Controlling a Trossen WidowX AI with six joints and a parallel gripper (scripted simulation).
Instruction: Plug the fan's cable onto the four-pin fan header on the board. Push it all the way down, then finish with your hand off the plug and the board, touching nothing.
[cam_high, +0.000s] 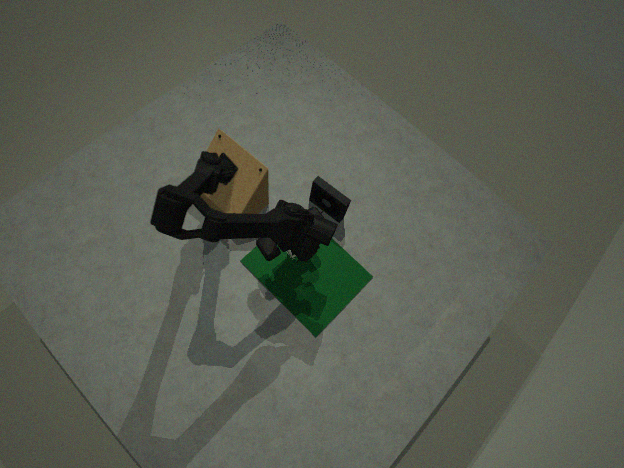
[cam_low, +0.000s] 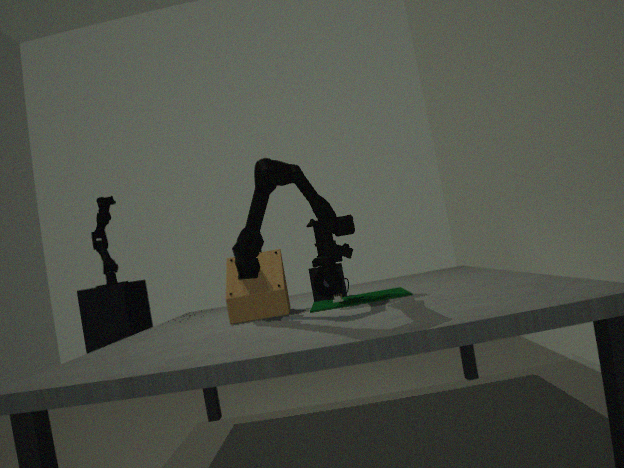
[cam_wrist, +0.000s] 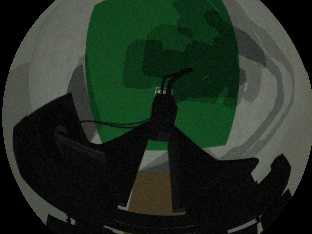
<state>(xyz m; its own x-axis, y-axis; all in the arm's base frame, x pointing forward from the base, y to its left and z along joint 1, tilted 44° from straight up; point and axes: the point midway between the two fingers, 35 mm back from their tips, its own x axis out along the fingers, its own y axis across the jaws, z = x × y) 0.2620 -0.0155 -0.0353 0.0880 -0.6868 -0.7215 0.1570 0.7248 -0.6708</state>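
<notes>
The dark plug lies 1 cm ahead of my gripper tip. Also, from my gripper tip: black fan: 2 cm behind, 17 cm to the left, 1 cm above; green board: 8 cm ahead, 7 cm below.
</notes>
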